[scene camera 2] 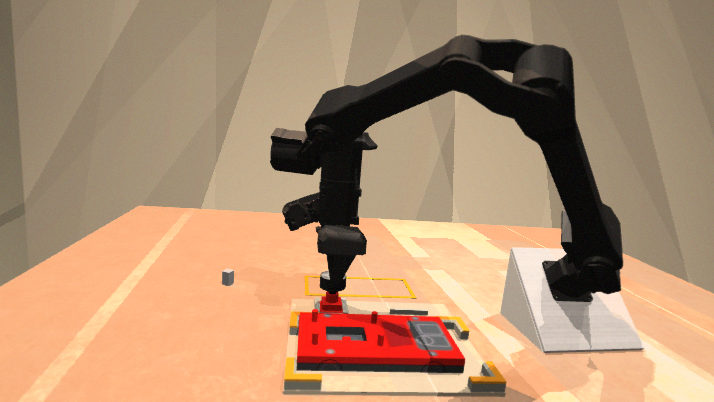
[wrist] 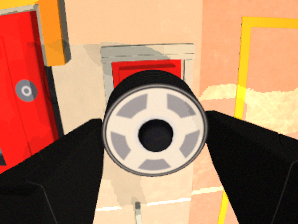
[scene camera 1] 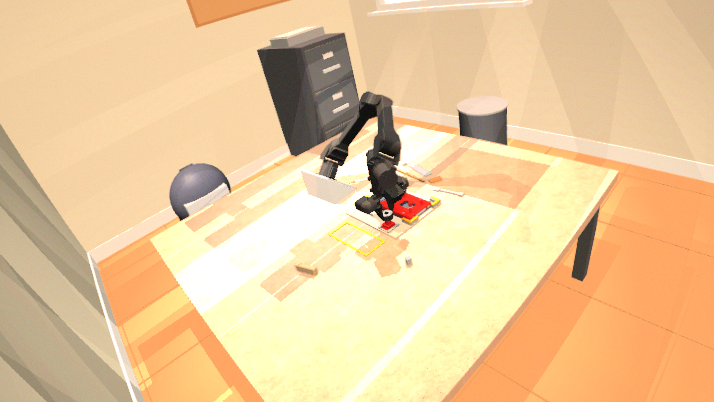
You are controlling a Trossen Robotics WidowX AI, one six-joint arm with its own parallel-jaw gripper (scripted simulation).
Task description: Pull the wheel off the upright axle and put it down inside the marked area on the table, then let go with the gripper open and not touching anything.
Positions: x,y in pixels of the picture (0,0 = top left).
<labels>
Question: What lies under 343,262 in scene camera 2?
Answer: The gripper.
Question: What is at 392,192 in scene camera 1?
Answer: The gripper.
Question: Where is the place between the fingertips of the gripper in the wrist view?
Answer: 153,125
</labels>
